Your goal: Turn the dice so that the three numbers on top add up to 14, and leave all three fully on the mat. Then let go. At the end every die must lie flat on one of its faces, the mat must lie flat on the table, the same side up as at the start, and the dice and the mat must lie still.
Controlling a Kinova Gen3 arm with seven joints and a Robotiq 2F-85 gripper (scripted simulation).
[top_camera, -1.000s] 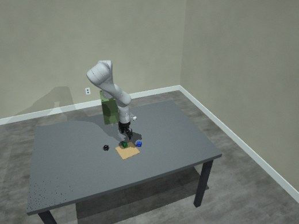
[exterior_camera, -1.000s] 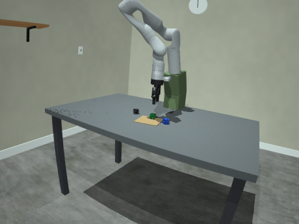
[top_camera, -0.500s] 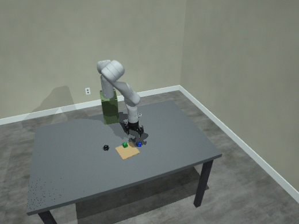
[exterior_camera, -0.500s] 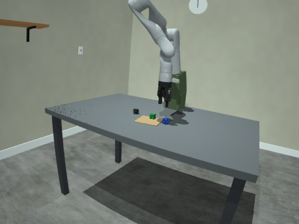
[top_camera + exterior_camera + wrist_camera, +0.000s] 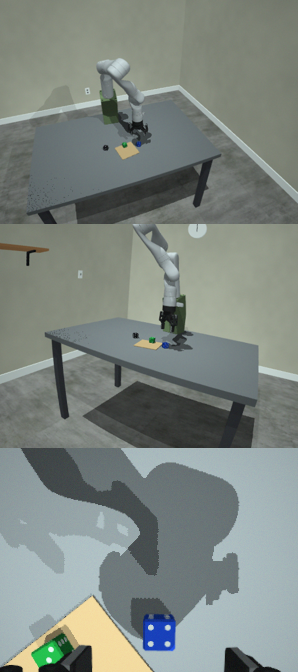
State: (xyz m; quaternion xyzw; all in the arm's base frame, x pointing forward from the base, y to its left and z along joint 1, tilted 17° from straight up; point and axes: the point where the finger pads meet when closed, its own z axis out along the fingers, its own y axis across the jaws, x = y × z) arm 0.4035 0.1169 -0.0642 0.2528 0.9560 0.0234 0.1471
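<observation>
Right now my hand is 9 cm above the blue die. Also, from my hand: tan mat: 2 cm ahead, 10 cm to the right, 11 cm below; black die: 5 cm behind, 24 cm to the right, 9 cm below; green die: 3 cm behind, 10 cm to the right, 9 cm below.
</observation>
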